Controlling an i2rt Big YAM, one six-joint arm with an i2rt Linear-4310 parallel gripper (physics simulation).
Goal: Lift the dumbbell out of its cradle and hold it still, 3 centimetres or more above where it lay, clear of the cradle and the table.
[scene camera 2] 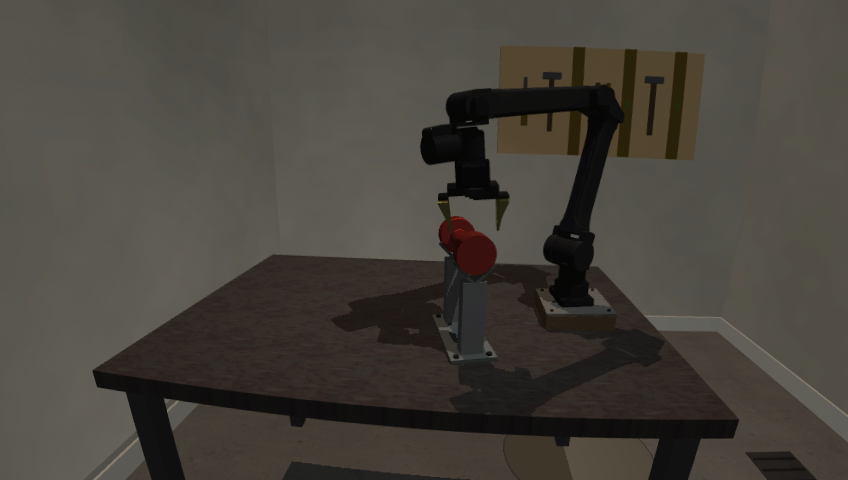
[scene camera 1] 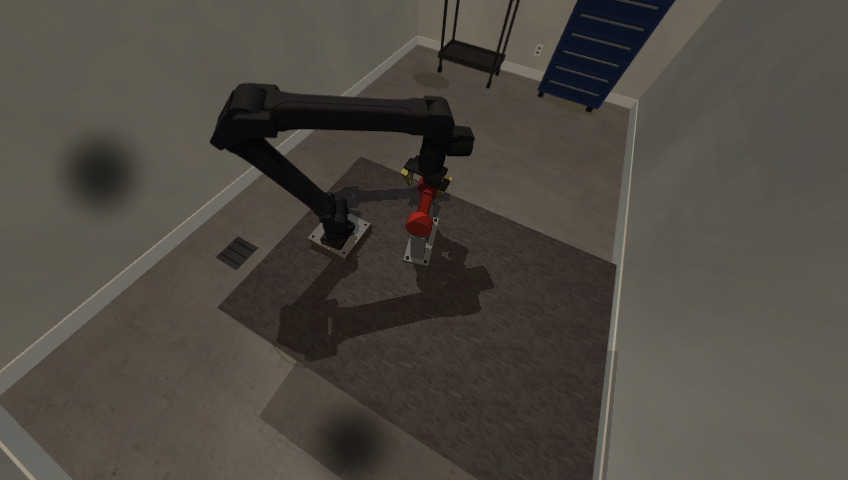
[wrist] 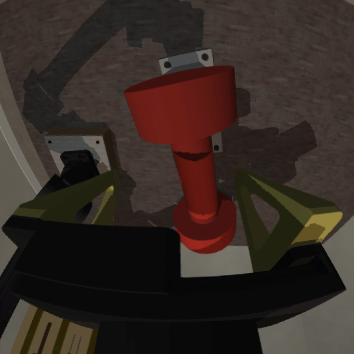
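Pixels of known places: gripper, fingertip midpoint: (scene camera 2: pixel 474 231) (scene camera 1: pixel 423 191) (wrist: pixel 176 174); arm's base at its link origin: (scene camera 2: pixel 570 297) (scene camera 1: pixel 338 233) (wrist: pixel 83 168).
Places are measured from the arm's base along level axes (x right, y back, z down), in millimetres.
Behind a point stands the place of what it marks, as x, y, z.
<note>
The red dumbbell (scene camera 1: pixel 424 205) @(-113, -304, -202) (scene camera 2: pixel 474 253) @(-222, -291, -188) (wrist: pixel 197 180) @(-135, -300, -202) lies level in its grey cradle (scene camera 1: pixel 418 246) @(-36, -318, -66) (scene camera 2: pixel 473 318) @(-219, -287, -48) (wrist: pixel 186 59) @(-227, -287, 36), whose two posts rise from a base plate on the table (scene camera 1: pixel 505 356) @(178, -714, 44) (scene camera 2: pixel 238 356) @(-233, -786, 44). My gripper (scene camera 1: pixel 426 187) @(-153, -283, -215) (scene camera 2: pixel 474 230) @(-153, -283, -215) (wrist: pixel 176 174) @(-153, -283, -215) is open and empty, pointing down over the far end of the dumbbell. In the scene camera 2 view, one fingertip overlaps the far head and the other hangs to its right. In the wrist view the handle shows between the fingers, nearer the right one. Whether a finger touches the dumbbell is unclear.
The arm's base plate (scene camera 1: pixel 364 226) @(-69, -75, 1) (scene camera 2: pixel 601 309) @(-82, 51, -3) (wrist: pixel 102 155) @(-38, -74, 2) is bolted on the table beside the cradle. A tool board (scene camera 2: pixel 553 142) hangs on the wall behind the arm. A dark cart (scene camera 1: pixel 470 56) and a blue cabinet (scene camera 1: pixel 589 53) stand away from the table.
</note>
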